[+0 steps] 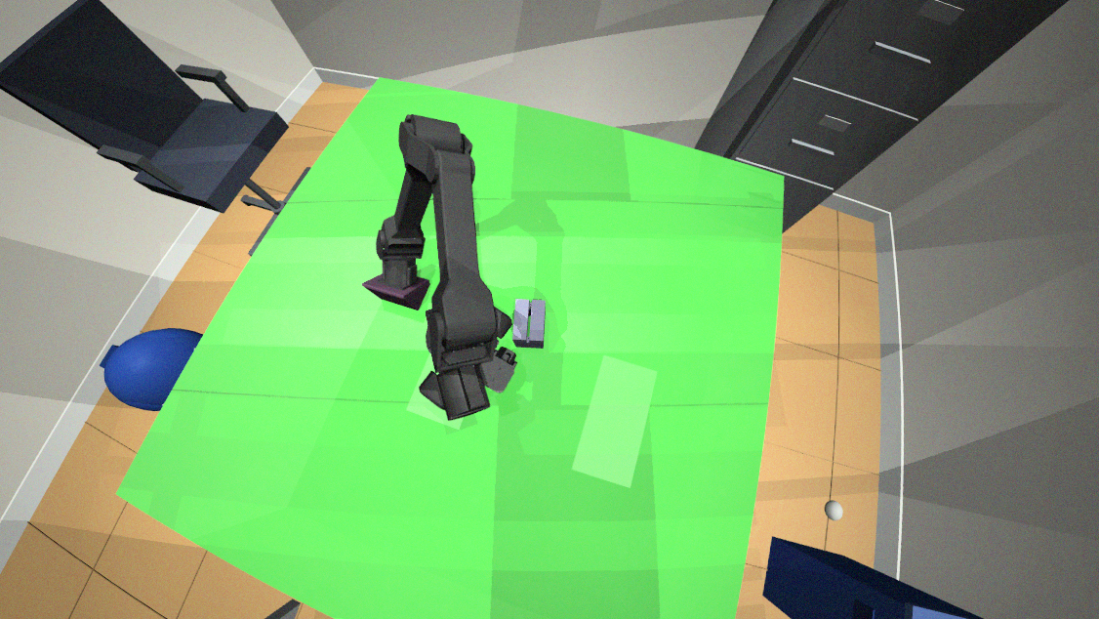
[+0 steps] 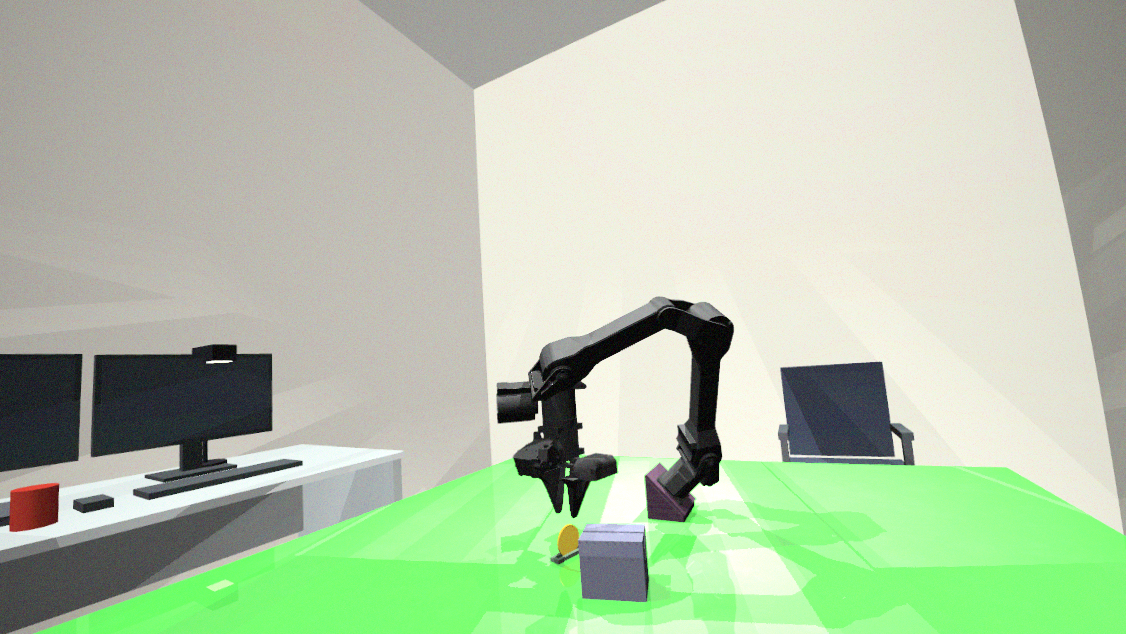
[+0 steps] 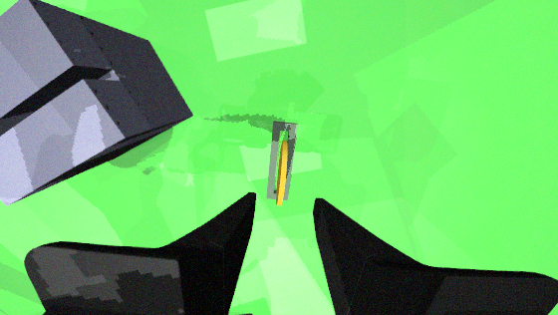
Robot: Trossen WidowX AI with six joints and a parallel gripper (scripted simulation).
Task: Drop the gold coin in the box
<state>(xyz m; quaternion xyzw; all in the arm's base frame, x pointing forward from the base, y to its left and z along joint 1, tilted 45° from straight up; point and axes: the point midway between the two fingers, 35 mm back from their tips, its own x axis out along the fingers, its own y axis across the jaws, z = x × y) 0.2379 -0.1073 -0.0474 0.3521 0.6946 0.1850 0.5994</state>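
Right now my gripper tip is 40 mm above the thin gold coin.
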